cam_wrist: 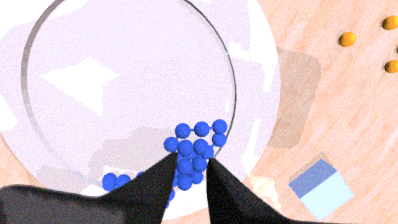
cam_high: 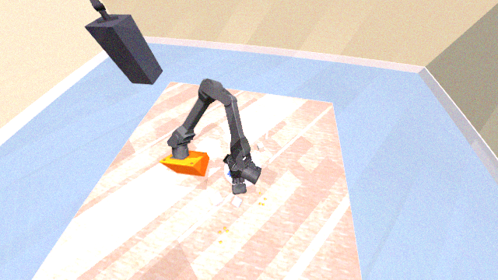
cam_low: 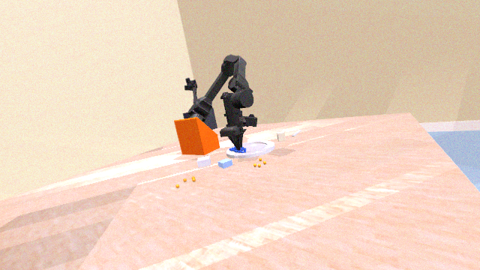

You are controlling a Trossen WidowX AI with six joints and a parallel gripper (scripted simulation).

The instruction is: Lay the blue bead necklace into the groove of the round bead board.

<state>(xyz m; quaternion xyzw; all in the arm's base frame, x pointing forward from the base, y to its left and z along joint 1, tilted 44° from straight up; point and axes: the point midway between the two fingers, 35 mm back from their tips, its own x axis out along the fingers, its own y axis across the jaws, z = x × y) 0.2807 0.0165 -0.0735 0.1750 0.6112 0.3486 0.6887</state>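
Right now the round white bead board is 5 cm to the left of my gripper tip, 1 cm below it and 1 cm ahead of it. The rest, counted from my gripper tip: white block: 11 cm to the right, 9 cm behind, 1 cm below; light blue cube: 11 cm to the right, 1 cm below, 1 cm ahead; beige cube: 19 cm to the left, 10 cm ahead.
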